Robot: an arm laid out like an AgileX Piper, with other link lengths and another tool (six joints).
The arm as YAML. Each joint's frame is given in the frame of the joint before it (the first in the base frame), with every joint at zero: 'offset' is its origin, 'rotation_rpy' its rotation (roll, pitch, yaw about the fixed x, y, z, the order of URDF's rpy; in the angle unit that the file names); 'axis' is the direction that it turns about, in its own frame. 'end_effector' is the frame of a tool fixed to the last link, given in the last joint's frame.
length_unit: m
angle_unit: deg
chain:
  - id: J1
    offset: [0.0, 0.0, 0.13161]
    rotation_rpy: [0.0, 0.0, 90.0]
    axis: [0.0, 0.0, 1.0]
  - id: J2
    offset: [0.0, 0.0, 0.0]
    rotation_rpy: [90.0, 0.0, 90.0]
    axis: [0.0, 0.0, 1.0]
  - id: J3
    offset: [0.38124, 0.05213, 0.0]
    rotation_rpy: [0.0, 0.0, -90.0]
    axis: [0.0, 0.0, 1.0]
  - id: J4
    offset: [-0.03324, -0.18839, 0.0]
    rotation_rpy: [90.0, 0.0, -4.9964]
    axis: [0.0, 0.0, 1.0]
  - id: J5
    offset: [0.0, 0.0, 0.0]
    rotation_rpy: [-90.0, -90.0, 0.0]
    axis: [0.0, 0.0, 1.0]
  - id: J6
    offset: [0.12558, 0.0, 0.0]
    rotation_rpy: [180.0, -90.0, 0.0]
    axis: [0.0, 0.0, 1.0]
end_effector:
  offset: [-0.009, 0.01, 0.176]
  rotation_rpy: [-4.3, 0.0, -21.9]
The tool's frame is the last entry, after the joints.
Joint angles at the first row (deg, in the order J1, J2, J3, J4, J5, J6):
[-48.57 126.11 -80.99 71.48 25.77 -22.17]
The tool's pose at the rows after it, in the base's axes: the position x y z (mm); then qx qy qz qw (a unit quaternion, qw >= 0):
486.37 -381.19 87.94 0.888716 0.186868 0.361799 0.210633
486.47 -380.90 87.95 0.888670 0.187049 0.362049 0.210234
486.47 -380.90 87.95 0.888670 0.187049 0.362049 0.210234
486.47 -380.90 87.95 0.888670 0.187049 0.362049 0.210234
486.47 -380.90 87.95 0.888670 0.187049 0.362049 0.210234
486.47 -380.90 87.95 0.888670 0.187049 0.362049 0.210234
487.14 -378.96 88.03 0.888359 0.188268 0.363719 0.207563
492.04 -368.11 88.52 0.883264 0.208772 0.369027 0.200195
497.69 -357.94 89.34 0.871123 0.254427 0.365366 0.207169
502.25 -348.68 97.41 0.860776 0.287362 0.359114 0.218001
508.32 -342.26 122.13 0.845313 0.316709 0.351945 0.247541
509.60 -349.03 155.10 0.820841 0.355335 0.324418 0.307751
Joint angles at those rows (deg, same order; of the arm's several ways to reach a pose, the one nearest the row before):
[-48.57 126.11 -80.99 71.48 25.86 -22.17]
[-48.57 126.11 -80.99 71.48 25.91 -22.17]
[-48.57 126.11 -80.99 71.48 25.91 -22.17]
[-48.57 126.11 -80.99 71.48 25.91 -22.17]
[-48.57 126.11 -80.99 71.48 25.91 -22.17]
[-48.57 126.11 -80.99 71.48 25.91 -22.17]
[-48.57 126.11 -80.99 71.47 26.30 -22.17]
[-48.23 126.11 -80.99 71.38 27.91 -23.72]
[-47.37 125.98 -80.99 70.59 28.49 -27.73]
[-46.10 124.87 -80.99 68.39 28.08 -28.63]
[-44.16 122.13 -80.99 65.67 26.03 -28.50]
[-41.94 118.72 -80.99 60.31 20.83 -28.50]

